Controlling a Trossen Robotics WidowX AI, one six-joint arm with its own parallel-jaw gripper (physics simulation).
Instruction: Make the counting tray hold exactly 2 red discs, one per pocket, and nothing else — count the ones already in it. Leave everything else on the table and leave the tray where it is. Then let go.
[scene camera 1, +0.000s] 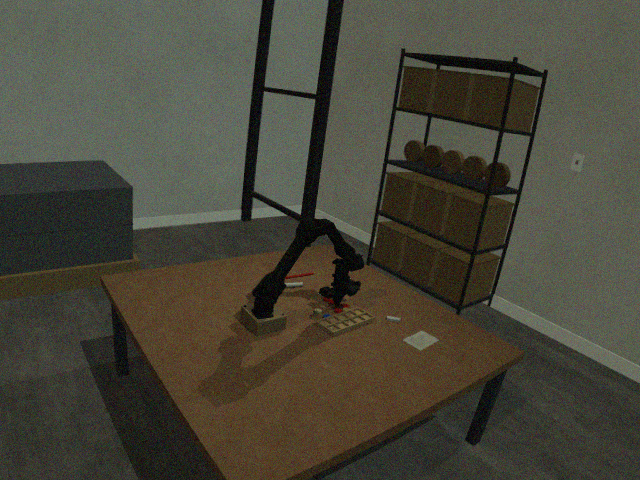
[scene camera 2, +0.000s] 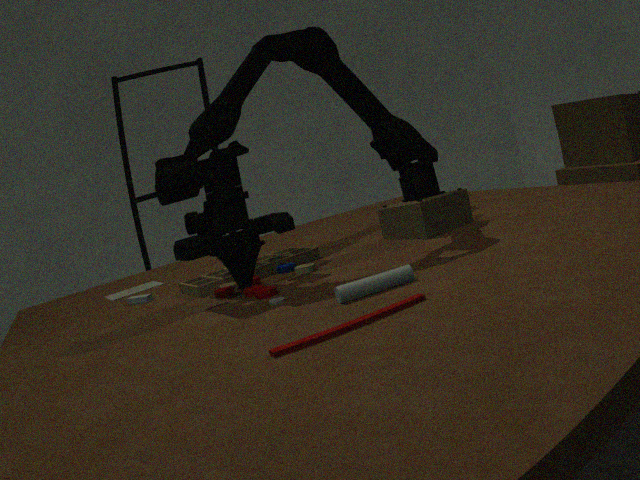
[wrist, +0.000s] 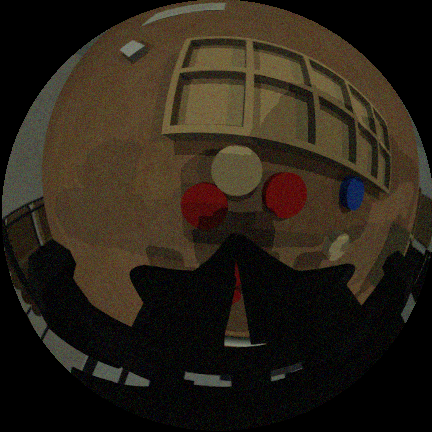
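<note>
The counting tray (scene camera 1: 351, 327) (wrist: 210, 131) has two rows of pockets; I see no disc in the pockets that show in the wrist view. One red disc (wrist: 204, 200) lies at left and another red disc (wrist: 286, 195) at right, both outside the tray. More red (wrist: 237, 275) shows through the gap behind the fingertips, partly hidden. A cream disc (wrist: 236, 170) lies between the tray and the two red discs. My gripper (scene camera 1: 337, 305) (scene camera 2: 245, 286) (wrist: 234, 238) is shut and empty, pointing down low among the red discs, beside the tray.
A blue disc (scene camera 2: 285, 268) (wrist: 352, 193) and a smaller-looking cream disc (scene camera 2: 304, 268) (wrist: 339, 246) lie near the tray. A white cylinder (scene camera 2: 374, 284), a red rod (scene camera 2: 346, 325), a small white disc (scene camera 2: 276, 300), a white block (scene camera 1: 393, 318) (wrist: 133, 48) and a white card (scene camera 1: 421, 339) lie around.
</note>
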